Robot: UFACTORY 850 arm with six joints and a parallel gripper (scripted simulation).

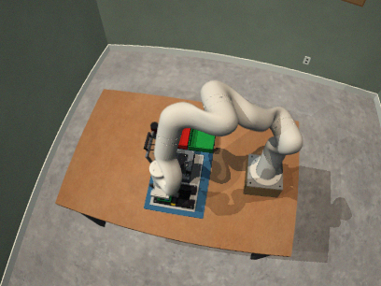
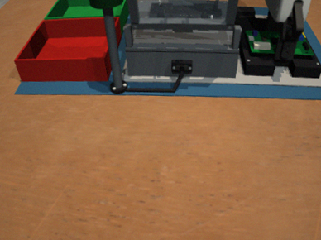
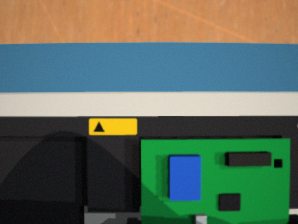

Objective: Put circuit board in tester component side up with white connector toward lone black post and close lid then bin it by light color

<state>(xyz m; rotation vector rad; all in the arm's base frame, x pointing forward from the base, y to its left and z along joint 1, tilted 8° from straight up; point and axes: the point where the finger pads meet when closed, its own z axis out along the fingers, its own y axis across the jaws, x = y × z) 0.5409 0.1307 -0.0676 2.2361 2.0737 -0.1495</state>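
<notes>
Now: the lid 180 mm to the right of my hand, 140 mm above it and 70 mm ahead of it. The rest, counted from my hand: green bin: 360 mm to the right, 170 mm behind, 30 mm below; then green circuit board: right at my hand; then red bin: 370 mm to the right, 30 mm below, 20 mm behind.
</notes>
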